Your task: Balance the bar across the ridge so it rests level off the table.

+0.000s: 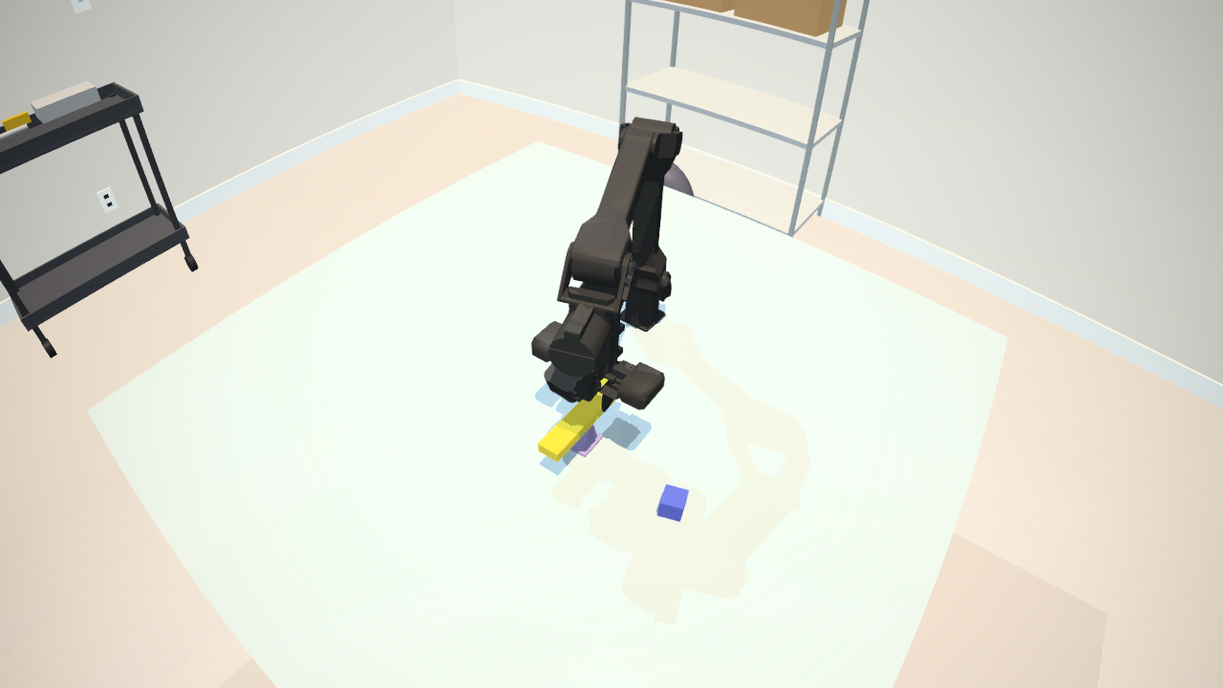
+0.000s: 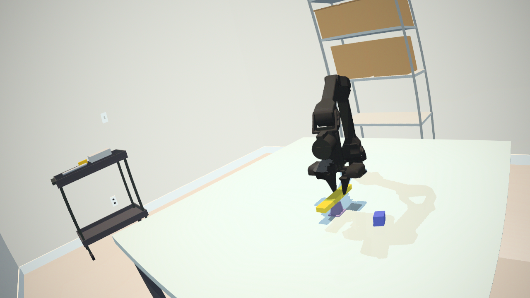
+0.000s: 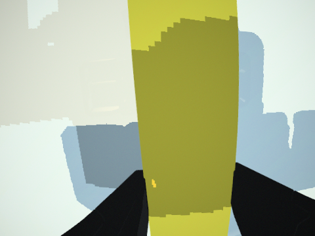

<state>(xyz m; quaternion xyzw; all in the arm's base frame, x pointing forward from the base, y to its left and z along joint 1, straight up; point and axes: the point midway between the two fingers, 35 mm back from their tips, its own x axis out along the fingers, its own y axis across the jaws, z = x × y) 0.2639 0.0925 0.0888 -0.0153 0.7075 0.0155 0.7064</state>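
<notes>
Now: gripper tip 30 mm short of the yellow bar. Also, from my gripper tip: blue cube (50 mm ahead, 170 mm to the left, 40 mm below).
</notes>
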